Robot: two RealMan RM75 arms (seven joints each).
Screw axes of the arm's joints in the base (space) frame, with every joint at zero. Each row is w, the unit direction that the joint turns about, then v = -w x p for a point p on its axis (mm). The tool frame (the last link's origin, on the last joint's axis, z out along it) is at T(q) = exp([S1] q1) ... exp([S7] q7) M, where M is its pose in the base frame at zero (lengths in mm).
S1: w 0 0 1 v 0.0 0.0 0.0
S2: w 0 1 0 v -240.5 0.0 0.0
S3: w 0 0 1 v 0.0 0.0 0.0
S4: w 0 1 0 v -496.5 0.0 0.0
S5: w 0 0 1 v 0.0 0.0 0.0
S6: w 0 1 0 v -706.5 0.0 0.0
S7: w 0 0 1 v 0.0 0.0 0.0
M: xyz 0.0 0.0 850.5 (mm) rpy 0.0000 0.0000 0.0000 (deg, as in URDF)
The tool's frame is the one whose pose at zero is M.
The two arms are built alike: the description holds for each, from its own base.
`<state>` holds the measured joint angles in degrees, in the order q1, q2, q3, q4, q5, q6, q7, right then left.
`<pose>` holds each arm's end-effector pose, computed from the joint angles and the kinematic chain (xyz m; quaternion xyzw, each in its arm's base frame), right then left.
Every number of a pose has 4 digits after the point. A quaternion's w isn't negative.
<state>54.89 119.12 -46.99 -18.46 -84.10 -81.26 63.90 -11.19 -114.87 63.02 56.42 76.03 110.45 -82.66</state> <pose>0.0933 0.4116 -0.0273 -0.8915 0.0589 0.4305 0.1283 -0.2248 0.2422 0.0634 -0.9023 -0.0857 -0.4217 0.0265</pose>
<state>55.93 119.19 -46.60 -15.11 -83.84 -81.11 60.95 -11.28 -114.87 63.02 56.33 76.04 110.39 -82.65</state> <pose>0.0932 0.4089 -0.0363 -0.8917 0.0569 0.4307 0.1269 -0.2247 0.2427 0.0632 -0.9022 -0.0859 -0.4217 0.0266</pose>
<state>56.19 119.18 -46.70 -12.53 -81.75 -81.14 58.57 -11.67 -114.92 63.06 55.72 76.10 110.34 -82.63</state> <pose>0.0949 0.4071 -0.0400 -0.8858 0.0609 0.4404 0.1328 -0.2243 0.2439 0.0618 -0.9015 -0.0880 -0.4231 0.0244</pose>
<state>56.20 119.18 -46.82 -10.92 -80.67 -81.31 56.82 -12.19 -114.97 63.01 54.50 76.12 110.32 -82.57</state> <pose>0.0971 0.4051 -0.0428 -0.8831 0.0616 0.4446 0.1364 -0.2249 0.2453 0.0598 -0.8995 -0.0935 -0.4263 0.0220</pose>
